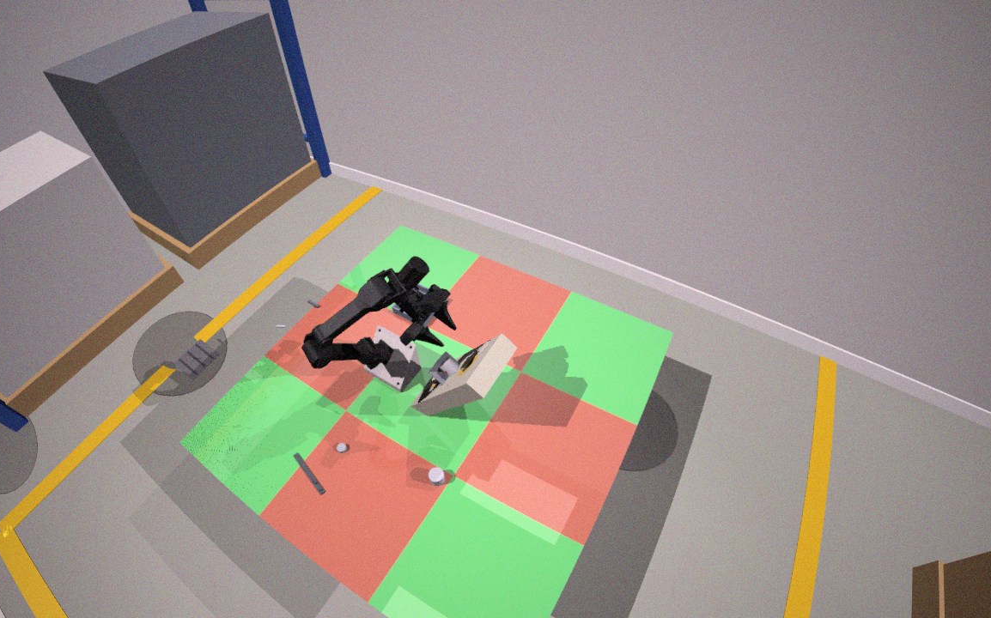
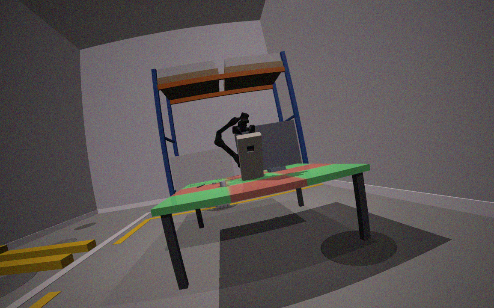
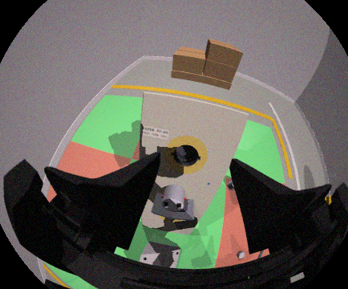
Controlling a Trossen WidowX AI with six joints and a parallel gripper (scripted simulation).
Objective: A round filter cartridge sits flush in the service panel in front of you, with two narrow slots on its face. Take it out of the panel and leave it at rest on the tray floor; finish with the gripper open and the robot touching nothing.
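The round filter cartridge lies 16 cm below my gripper tip and 3 cm behind it. Also, from my gripper tip: grey tray: 41 cm behind, 36 cm below, 23 cm to the left; beige service panel: 18 cm below, 2 cm ahead.
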